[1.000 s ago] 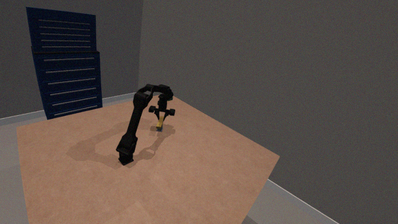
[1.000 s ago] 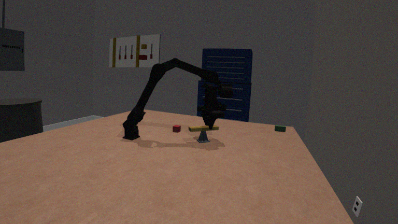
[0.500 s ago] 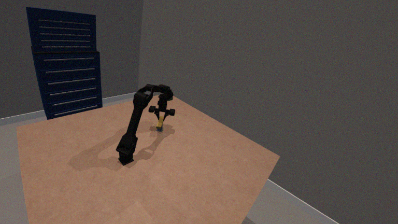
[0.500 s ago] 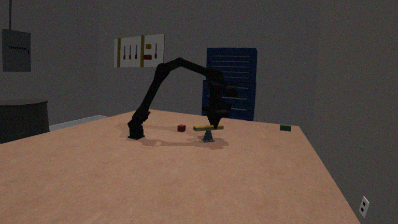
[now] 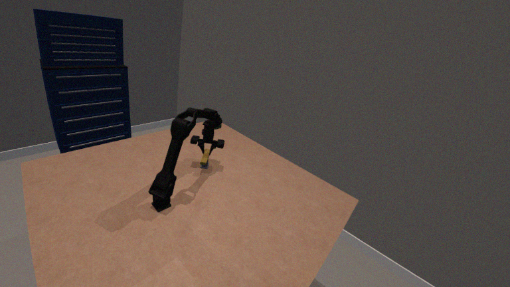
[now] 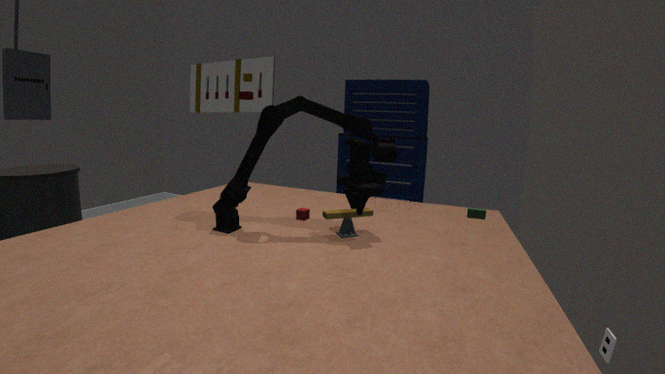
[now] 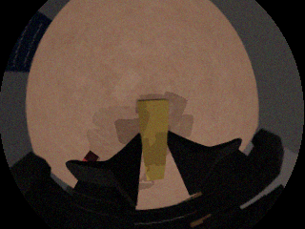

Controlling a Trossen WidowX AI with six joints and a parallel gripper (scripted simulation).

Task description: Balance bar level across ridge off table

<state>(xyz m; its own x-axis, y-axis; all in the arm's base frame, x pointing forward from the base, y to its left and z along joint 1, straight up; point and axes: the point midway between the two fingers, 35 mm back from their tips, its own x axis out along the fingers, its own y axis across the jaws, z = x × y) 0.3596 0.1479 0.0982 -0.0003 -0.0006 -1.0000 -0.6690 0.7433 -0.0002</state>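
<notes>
My gripper tip is now 20 mm to the left of the yellow bar and 20 mm past it. From my gripper tip the other things lie so: red cube 210 mm behind, 60 mm to the left, 50 mm below; then green block 380 mm ahead, 350 mm to the left, 50 mm below.
</notes>
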